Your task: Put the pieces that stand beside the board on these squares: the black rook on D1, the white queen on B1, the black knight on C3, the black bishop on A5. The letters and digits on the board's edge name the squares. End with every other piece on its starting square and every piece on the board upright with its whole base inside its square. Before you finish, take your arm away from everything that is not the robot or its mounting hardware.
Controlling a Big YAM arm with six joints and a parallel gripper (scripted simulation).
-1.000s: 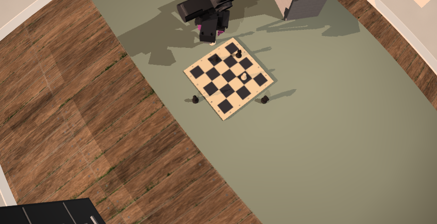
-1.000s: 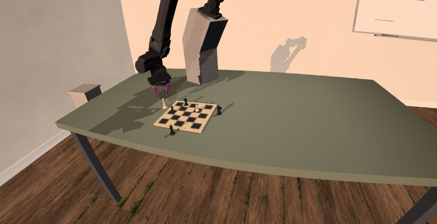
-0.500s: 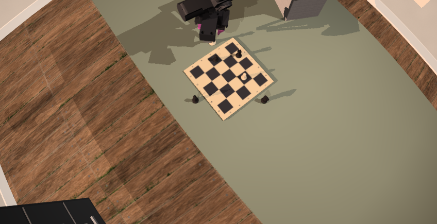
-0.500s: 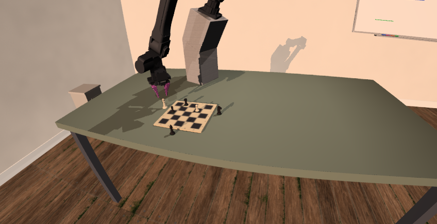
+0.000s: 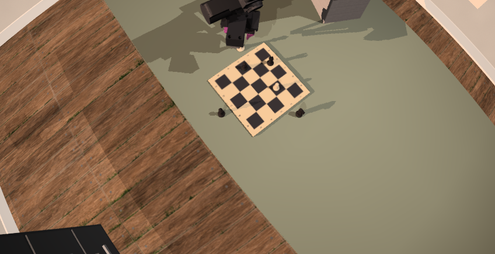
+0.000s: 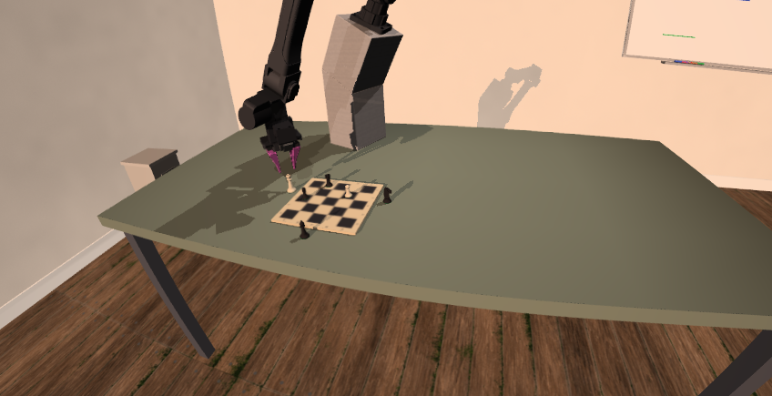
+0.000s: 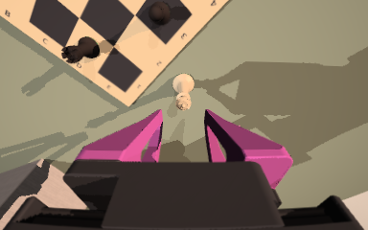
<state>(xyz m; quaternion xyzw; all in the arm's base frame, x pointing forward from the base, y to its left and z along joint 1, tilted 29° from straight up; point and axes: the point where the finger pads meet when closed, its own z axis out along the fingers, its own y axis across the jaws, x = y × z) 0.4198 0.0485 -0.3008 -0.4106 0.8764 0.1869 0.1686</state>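
My hand is 40 mm above the white queen. Round my hand: small white piece (20 mm behind, 180 mm to the left, 50 mm below); chessboard (20 mm ahead, 150 mm to the left, 70 mm below).
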